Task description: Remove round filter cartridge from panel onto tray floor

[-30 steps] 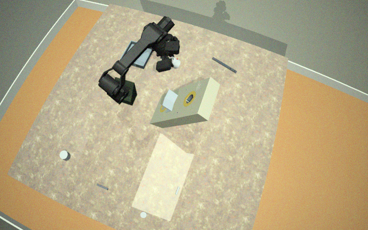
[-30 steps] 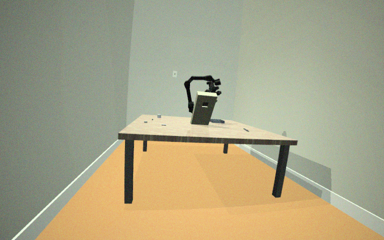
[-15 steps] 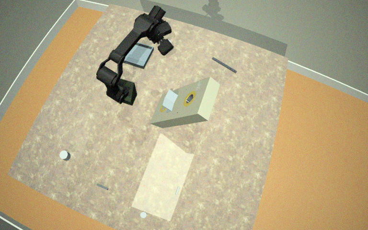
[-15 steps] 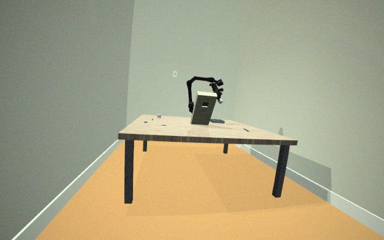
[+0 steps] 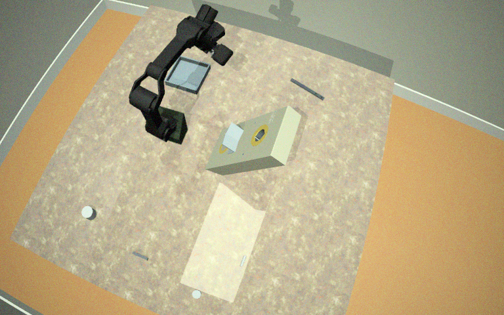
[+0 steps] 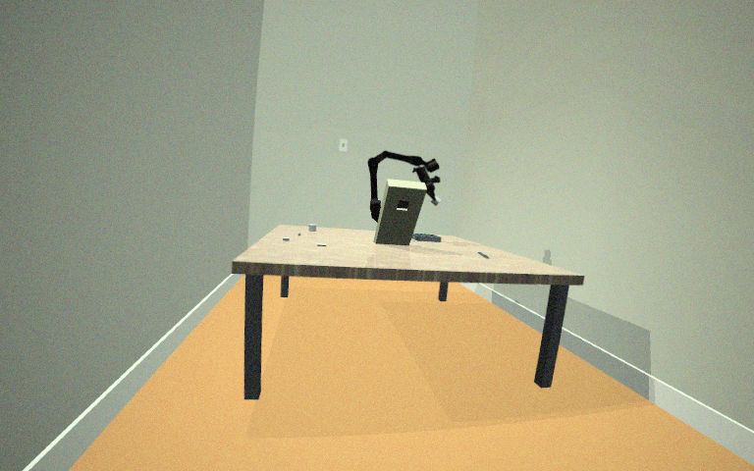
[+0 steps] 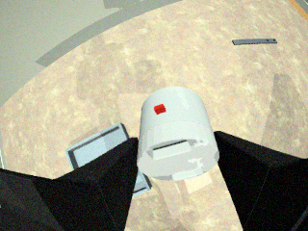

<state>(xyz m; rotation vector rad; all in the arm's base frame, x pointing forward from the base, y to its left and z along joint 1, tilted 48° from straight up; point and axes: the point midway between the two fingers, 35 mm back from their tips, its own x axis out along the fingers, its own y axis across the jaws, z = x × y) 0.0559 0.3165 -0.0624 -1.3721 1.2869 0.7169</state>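
The blue-grey tray is 240 mm below my gripper tip, 150 mm behind it and 10 mm to the left of it. Also, from my gripper tip: short dark bar: 750 mm to the right, 240 mm below, 40 mm ahead; round filter cartridge: right at my gripper tip; beige service panel: 260 mm to the right, 240 mm ahead, 90 mm below.
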